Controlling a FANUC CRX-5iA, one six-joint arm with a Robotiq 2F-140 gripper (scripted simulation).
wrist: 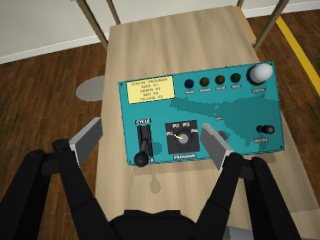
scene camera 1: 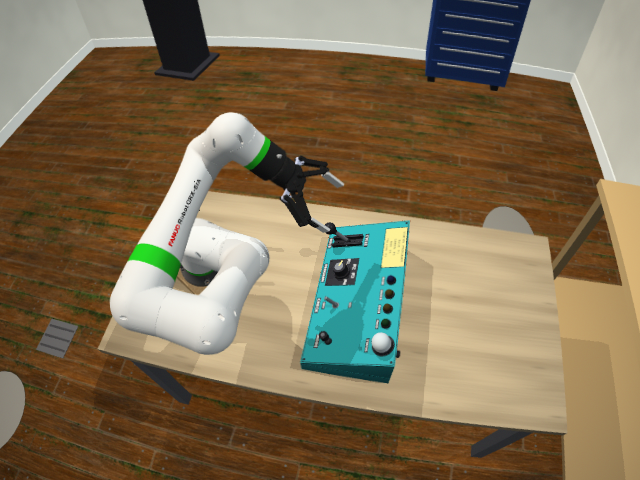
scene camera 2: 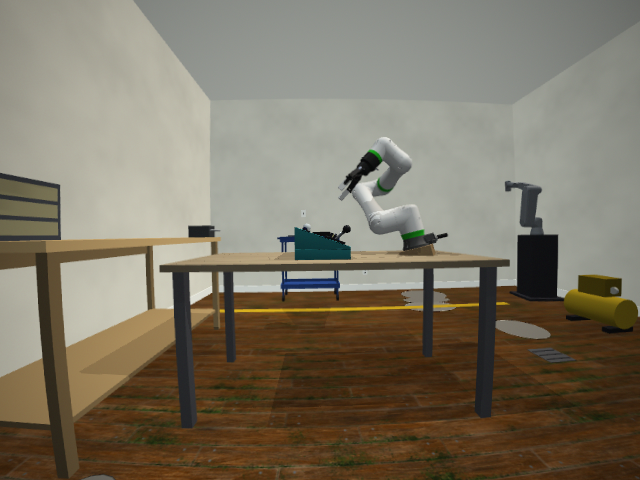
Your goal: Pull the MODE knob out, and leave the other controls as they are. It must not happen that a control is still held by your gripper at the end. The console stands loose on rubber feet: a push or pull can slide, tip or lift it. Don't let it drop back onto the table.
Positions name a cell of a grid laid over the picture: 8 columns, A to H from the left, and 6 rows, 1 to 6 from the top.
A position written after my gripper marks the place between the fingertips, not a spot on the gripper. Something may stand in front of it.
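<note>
A teal console (scene camera 1: E4) is visible, also in the wrist view (wrist: F3) and in scene camera 2 (scene camera 2: D4). Visible as well is my gripper (scene camera 1: E3), which the wrist view (wrist: D4) shows too.
</note>
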